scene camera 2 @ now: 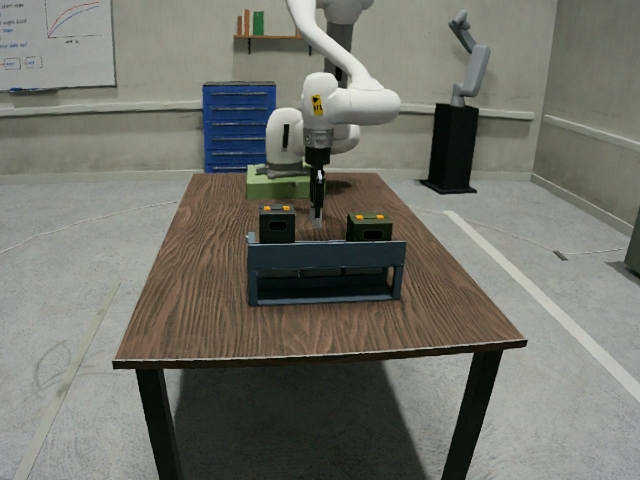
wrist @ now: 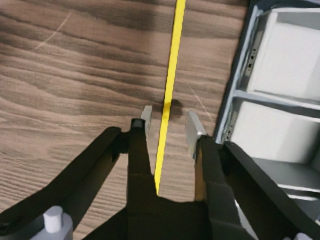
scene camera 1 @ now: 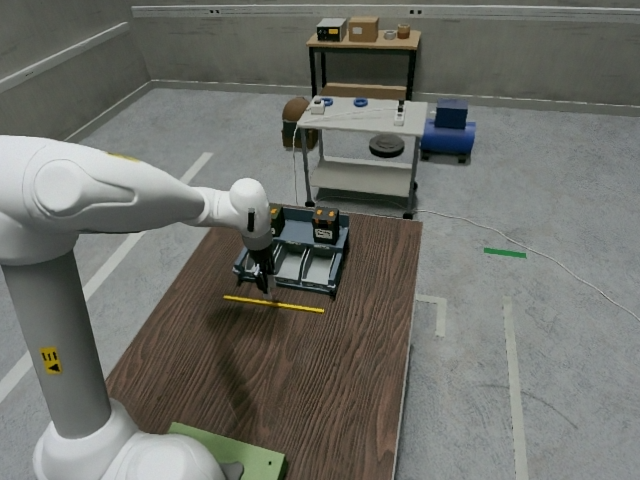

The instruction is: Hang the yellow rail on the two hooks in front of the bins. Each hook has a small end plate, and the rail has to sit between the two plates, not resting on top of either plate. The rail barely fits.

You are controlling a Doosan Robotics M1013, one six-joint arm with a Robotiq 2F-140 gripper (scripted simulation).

The gripper shows in scene camera 2 (pixel 315 224), in the wrist view and in scene camera 1. The same spot on the gripper: (scene camera 1: pixel 264 278) is (wrist: pixel 127 173).
